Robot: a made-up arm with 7 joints.
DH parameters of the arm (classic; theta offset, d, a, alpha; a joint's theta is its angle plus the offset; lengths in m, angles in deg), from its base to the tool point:
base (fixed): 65.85 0 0.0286 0
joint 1: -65.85 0.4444 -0.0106 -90
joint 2: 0 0.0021 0.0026 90
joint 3: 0 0.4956 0.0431 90
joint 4: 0 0.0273 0.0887 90
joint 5: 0 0.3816 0.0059 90
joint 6: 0 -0.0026 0.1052 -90
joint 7: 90 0.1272 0.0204 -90
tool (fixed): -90 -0.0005 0 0
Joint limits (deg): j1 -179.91..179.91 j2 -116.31..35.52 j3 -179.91..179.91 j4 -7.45..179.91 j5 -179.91..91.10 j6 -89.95..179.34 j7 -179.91..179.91
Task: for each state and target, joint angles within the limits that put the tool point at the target. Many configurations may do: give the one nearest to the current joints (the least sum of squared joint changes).
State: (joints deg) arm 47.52 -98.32 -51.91 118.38 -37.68 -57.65 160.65
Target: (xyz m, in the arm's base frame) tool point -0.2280 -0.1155 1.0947
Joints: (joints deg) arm 27.65 -61.99 -18.50 73.81 -62.00 -61.10 161.91
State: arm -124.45 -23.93 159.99 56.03 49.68 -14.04 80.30
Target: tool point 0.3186 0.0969 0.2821
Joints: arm -129.81 -44.57 164.81 17.23 52.97 -1.32 79.92
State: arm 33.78 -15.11 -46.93 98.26 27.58 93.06 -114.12
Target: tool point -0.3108 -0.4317 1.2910
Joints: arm 24.64 -42.54 -53.17 140.46 29.96 65.36 -112.85
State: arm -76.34 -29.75 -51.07 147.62 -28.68 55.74 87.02
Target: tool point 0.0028 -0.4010 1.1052
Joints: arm -53.84 -11.11 -22.49 99.79 -19.65 74.72 89.02
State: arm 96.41 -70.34 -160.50 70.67 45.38 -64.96 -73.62
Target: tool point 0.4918 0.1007 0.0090
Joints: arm 150.45 -96.37 -125.20 48.25 38.13 -47.51 -73.94
